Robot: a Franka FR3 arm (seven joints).
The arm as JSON. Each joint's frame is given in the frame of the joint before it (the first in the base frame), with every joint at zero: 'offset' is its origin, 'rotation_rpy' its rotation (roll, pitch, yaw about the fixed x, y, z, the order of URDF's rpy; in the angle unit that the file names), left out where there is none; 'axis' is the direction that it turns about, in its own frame. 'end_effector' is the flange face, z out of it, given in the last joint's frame.
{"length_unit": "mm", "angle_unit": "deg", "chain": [
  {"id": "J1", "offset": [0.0, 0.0, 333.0], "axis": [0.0, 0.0, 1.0]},
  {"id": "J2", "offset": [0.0, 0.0, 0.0], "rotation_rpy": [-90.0, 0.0, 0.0], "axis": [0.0, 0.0, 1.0]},
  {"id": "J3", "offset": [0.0, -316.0, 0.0], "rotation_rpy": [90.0, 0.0, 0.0], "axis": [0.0, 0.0, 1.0]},
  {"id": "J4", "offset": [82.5, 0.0, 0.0], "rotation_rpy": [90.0, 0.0, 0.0], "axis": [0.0, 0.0, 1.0]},
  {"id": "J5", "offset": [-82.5, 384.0, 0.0], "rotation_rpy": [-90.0, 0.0, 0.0], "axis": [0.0, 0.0, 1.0]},
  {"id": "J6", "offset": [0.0, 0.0, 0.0], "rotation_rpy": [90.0, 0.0, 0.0], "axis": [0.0, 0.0, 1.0]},
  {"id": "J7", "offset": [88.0, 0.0, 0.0], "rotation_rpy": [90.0, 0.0, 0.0], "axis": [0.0, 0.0, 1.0]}
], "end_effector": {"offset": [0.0, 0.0, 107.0]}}
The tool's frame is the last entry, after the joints.
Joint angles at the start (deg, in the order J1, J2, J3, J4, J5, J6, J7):
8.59 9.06 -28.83 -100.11 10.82 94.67 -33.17
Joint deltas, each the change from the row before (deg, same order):
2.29 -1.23 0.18 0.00 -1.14 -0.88 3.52
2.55 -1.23 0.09 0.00 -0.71 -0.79 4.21
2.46 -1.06 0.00 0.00 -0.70 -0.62 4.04
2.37 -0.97 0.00 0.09 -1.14 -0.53 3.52
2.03 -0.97 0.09 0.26 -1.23 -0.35 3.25
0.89 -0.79 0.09 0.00 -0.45 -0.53 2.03
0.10 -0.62 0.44 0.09 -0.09 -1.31 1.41
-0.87 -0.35 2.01 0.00 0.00 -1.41 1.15
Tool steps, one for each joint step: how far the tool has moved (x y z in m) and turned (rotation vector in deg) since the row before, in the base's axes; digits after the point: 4 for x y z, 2 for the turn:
0.0014 0.0222 0.0099 -1.09 0.60 -0.51
0.0011 0.0243 0.0100 -0.90 0.43 -1.17
0.0003 0.0223 0.0086 -0.97 0.34 -1.22
-0.0003 0.0204 0.0085 -1.36 0.20 -0.72
-0.0007 0.0175 0.0100 -1.44 -0.26 -0.73
-0.0026 0.0079 0.0062 -0.44 0.05 -0.87
-0.0040 0.0047 0.0045 0.06 0.78 -0.72
-0.0031 0.0107 0.0012 0.13 1.21 0.13

